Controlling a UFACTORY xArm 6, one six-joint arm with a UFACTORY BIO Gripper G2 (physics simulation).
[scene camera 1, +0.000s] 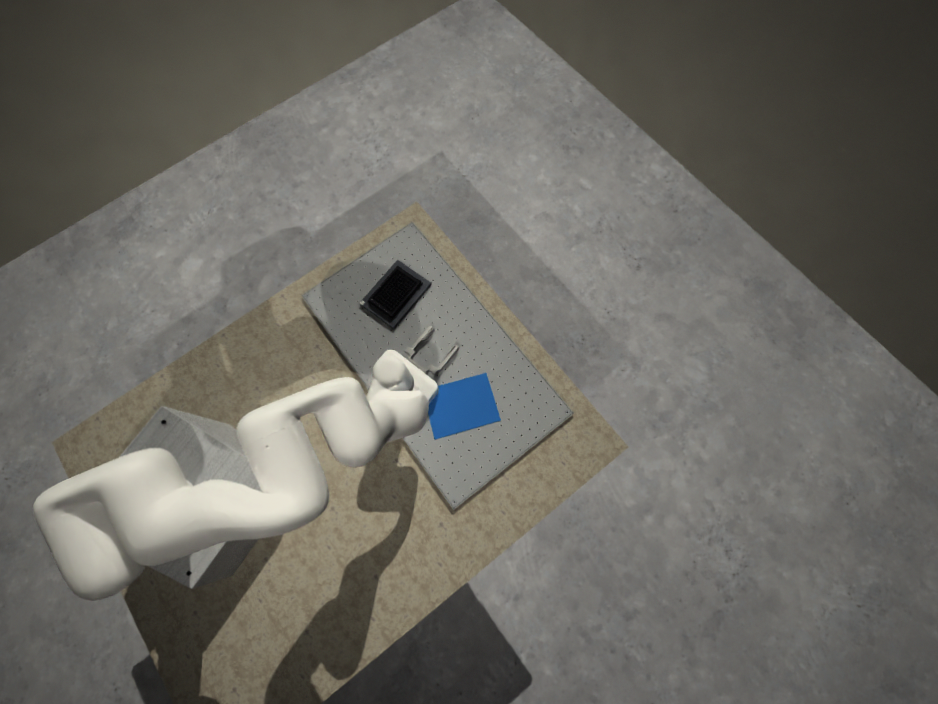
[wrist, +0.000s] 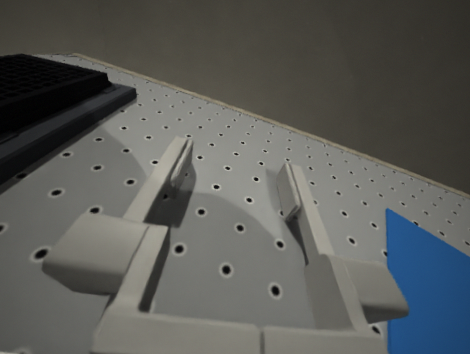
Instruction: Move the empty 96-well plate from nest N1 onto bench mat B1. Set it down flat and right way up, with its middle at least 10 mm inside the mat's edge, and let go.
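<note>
The black 96-well plate sits flat in the dark grey nest. The blue bench mat lies flat on the perforated board, with nothing on it in the part that shows; the gripper body hides one corner of it in the scene view. My gripper is shut, its fingers at their narrowest with a gap between them and nothing in it. It is over the board between the nest and the mat, apart from the plate. The finger shadows fall on the board close to the fingers.
The grey perforated board carries the nest and the mat. It lies on a tan speckled table top. The white arm reaches in from the lower left, above a grey metal base block.
</note>
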